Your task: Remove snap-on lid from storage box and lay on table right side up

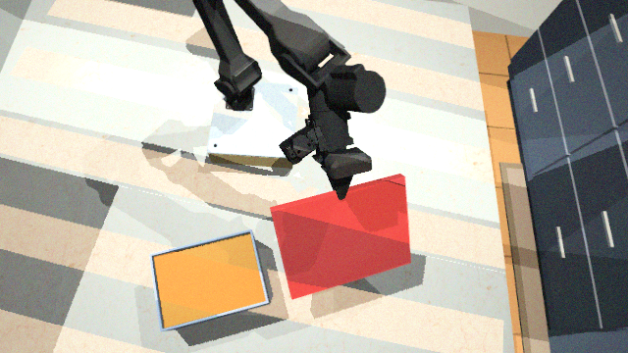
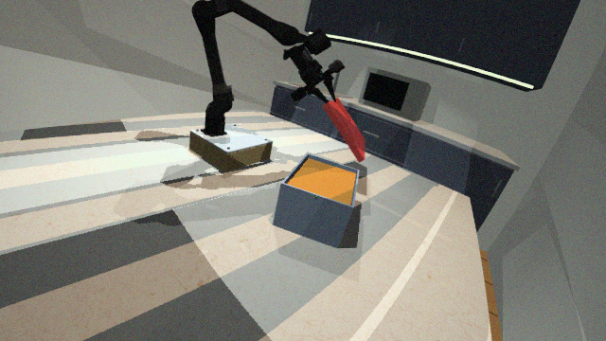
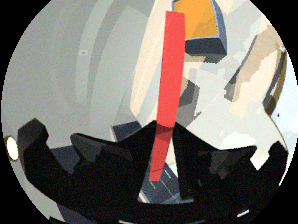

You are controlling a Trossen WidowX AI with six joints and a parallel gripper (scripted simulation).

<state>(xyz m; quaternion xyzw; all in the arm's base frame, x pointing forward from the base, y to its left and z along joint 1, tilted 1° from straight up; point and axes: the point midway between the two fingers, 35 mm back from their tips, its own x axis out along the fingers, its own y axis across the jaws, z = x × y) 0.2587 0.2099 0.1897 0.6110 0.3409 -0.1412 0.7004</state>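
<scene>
Right now the red lid is 60 mm ahead of my gripper tip, 50 mm below it and 20 mm to the left of it. Round my gripper tip: storage box 230 mm to the right, 180 mm below, 140 mm ahead.
</scene>
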